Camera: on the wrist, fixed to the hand. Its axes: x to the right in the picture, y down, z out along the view.
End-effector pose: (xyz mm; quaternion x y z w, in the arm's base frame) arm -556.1 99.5 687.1 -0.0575 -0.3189 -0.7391 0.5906
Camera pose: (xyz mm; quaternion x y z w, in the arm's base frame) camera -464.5 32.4 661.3 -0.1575 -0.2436 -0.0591 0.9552
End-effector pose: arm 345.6 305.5 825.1 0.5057 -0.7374 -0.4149 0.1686
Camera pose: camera 345.7 265.1 934.3 -0.1298 -0.9128 -0.0540 0.3835
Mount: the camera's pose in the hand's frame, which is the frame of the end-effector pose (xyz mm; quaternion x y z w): 17.1 79.5 -83.3 0.1231 0.0477 0.7073 0.6945
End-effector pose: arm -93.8 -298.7 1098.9 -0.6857 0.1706 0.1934 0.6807
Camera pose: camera -115.8 -382.7 1021.3 -0.2810 0.6597 0.5620 0.4122
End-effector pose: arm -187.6 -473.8 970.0 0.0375 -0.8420 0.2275 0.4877
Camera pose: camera -152.2 -365.1 991.8 -0.5203 -0.5600 0.6084 0.2133
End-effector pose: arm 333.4 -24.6 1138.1 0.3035 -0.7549 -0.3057 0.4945
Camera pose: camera 393.1 -1.1 1235.2 -0.2477 -0.7530 0.2449 0.5583
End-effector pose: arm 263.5 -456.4 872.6 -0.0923 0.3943 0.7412 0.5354
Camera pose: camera 163.8 -510.2 845.7 -0.2453 -0.4559 -0.8405 0.1599
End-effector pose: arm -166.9 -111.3 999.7 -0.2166 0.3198 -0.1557 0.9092
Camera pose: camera -196.7 -74.8 893.2 0.1951 0.3995 0.4852 0.7529
